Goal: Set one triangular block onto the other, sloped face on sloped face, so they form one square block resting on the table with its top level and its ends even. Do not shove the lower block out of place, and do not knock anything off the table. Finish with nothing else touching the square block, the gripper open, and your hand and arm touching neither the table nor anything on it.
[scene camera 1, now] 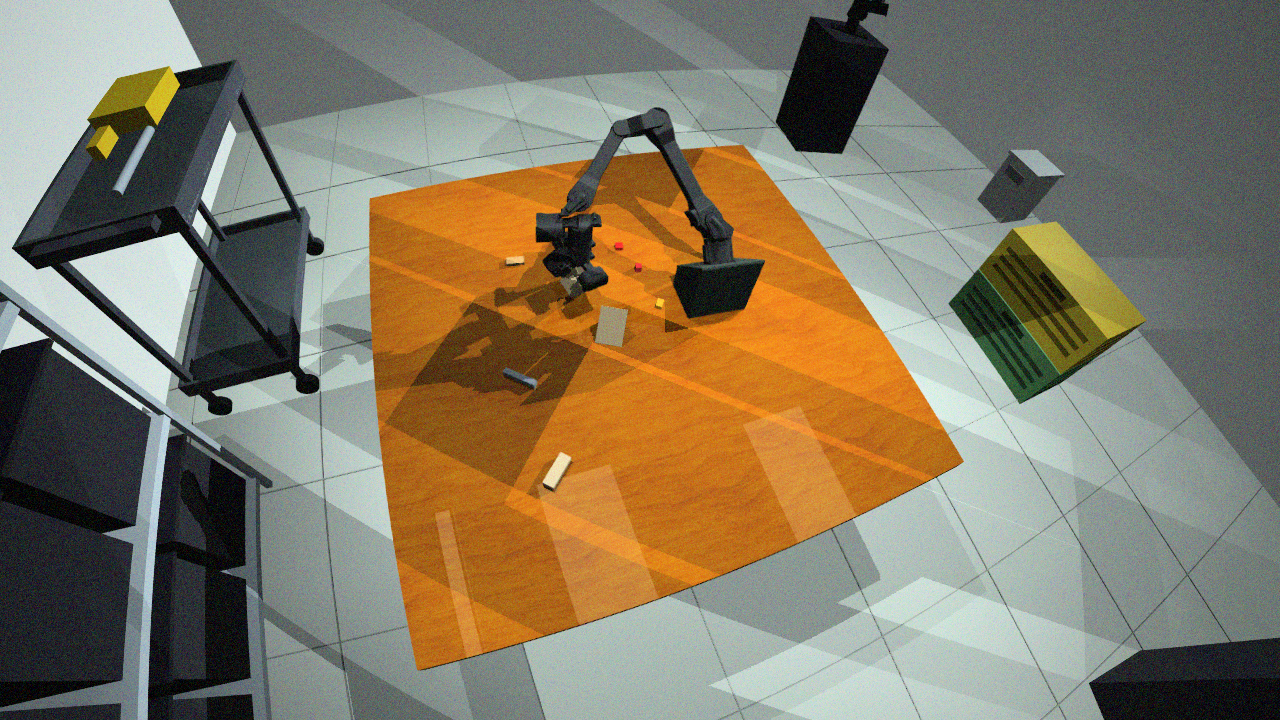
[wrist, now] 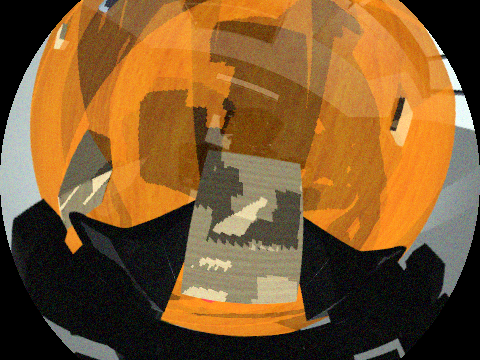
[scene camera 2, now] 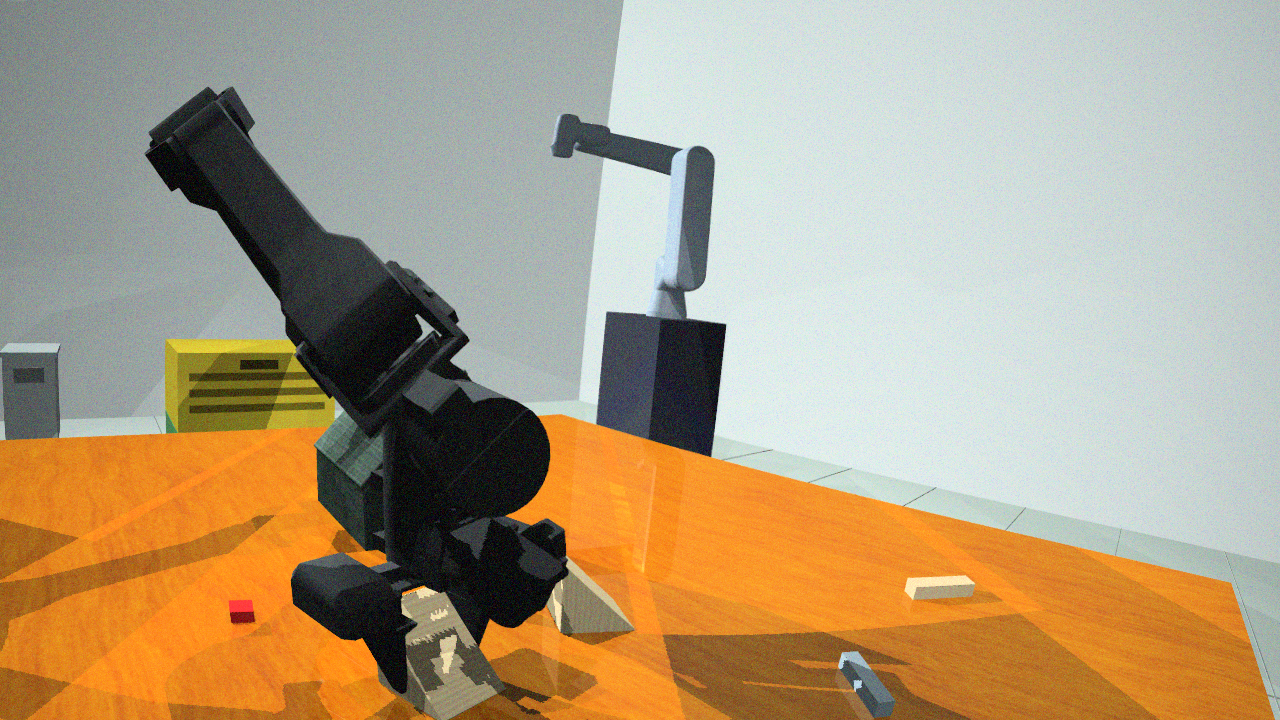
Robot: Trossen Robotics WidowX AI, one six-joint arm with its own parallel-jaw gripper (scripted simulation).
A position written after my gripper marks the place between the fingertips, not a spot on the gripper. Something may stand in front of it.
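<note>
My gripper is visible to me at (scene camera 2: pixel 434 675), (scene camera 1: pixel 578 282) and (wrist: pixel 246 211). I see a triangular block (wrist: pixel 245 240), and a triangular block (scene camera 2: pixel 577 604) as well. There is also a tan bar (scene camera 2: pixel 956 586).
</note>
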